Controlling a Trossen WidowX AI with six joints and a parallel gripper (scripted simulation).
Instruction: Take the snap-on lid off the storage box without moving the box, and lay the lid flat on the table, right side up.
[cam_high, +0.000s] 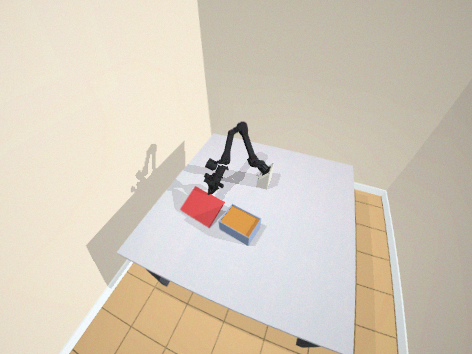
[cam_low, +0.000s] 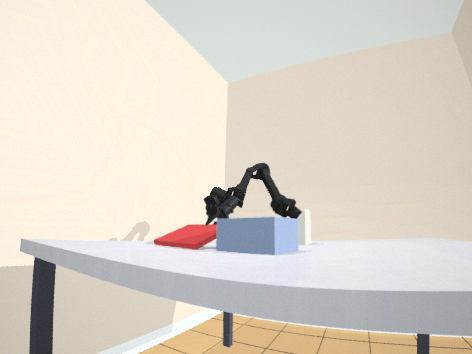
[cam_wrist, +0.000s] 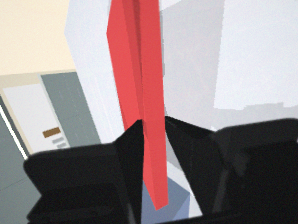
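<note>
Now: the red lid 8 cm ahead of my gripper tip, 2 cm to the right of it and 3 cm below it. The rest, counted from my gripper tip: storage box 13 cm ahead, 26 cm to the left, 2 cm below.
</note>
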